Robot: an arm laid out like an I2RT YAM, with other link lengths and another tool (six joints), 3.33 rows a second.
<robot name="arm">
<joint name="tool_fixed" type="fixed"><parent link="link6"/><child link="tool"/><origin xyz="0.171 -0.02 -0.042" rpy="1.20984 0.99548 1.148"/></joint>
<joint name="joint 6" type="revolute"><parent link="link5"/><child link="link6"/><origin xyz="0.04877 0 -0.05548" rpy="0 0 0"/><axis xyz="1 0 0"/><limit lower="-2.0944" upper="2.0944"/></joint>
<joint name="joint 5" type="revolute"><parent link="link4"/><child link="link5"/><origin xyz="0.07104 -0.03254 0.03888" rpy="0 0 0"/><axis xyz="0 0 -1"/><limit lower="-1.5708" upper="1.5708"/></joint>
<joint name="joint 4" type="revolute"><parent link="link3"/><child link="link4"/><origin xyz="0.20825 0.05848 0.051" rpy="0 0 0"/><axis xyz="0 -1 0"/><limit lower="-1.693" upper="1.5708"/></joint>
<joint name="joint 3" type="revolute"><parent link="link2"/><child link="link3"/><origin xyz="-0.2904 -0.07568 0" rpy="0 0 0"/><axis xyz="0 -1 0"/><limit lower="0" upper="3.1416"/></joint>
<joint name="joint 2" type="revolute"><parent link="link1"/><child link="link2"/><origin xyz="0.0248 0.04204 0.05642" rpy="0 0 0"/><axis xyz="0 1 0"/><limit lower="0" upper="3.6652"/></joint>
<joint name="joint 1" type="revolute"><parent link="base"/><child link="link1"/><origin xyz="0 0 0.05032" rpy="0 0 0"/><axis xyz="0 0 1"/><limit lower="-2.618" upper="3.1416"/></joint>
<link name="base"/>
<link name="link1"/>
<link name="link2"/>
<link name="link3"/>
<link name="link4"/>
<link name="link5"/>
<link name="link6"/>
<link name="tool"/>
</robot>
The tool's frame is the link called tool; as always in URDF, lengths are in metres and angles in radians.
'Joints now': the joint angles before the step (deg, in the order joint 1, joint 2, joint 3, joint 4, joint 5, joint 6). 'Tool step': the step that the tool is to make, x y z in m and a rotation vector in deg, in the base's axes. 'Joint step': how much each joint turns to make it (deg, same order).
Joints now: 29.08 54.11 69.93 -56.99 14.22 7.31
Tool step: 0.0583 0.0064 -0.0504 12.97 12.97 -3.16
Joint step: -24.80 17.48 -0.01 8.64 -26.58 -3.91
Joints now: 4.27 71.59 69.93 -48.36 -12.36 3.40
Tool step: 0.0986 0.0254 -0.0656 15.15 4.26 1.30
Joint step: -7.09 23.61 0.06 20.58 -17.11 3.13
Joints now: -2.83 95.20 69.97 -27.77 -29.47 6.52
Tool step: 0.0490 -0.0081 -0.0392 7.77 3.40 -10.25
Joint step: -2.42 10.64 0.02 12.93 -1.07 12.47
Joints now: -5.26 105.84 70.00 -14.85 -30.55 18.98
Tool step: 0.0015 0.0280 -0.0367 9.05 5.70 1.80
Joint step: 0.00 8.72 0.07 4.68 -7.84 4.50
